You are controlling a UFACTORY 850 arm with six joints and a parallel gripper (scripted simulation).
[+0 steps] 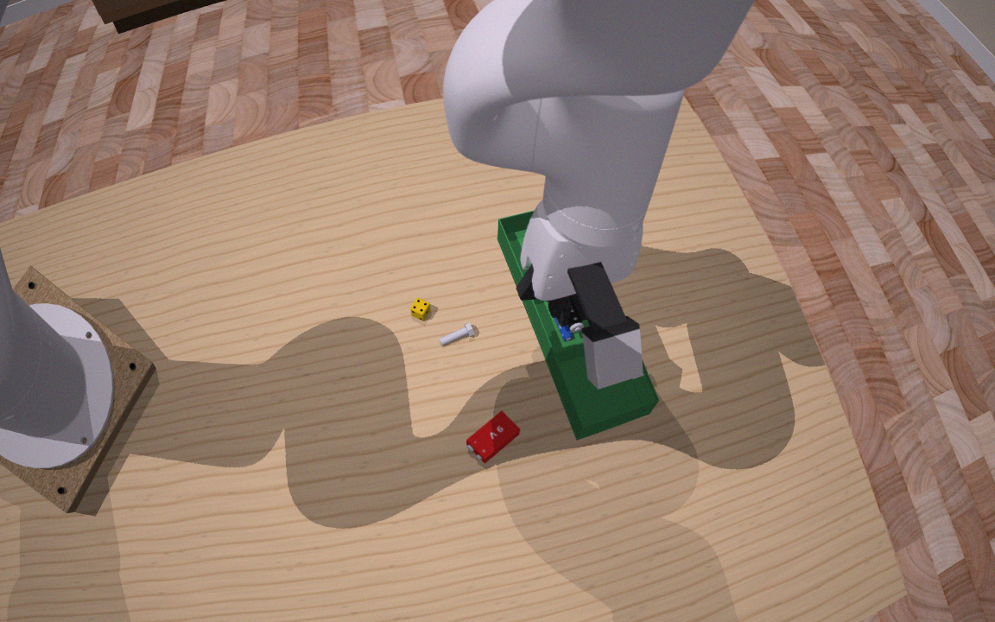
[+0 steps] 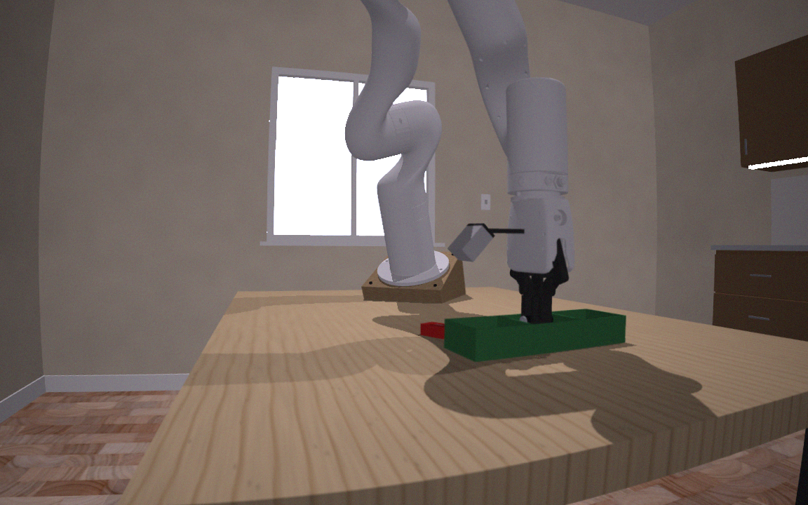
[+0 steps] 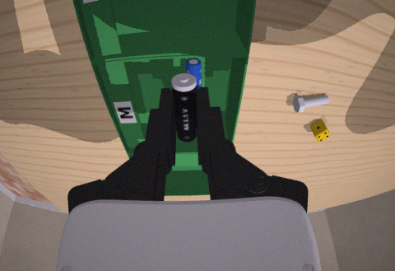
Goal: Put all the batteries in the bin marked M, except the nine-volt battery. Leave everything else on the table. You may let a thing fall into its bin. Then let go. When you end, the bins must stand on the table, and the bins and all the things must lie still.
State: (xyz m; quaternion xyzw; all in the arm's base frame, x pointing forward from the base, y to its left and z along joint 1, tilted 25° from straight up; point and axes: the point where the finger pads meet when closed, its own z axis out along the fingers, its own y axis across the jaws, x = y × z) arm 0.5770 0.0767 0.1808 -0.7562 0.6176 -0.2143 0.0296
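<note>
Now: hand 2 cm above the black battery. From my hand the other things lie so: white bolt 11 cm behind, 4 cm below; then green three-part bin 1 cm ahead, 3 cm below; then blue battery 1 cm behind, 4 cm below.
</note>
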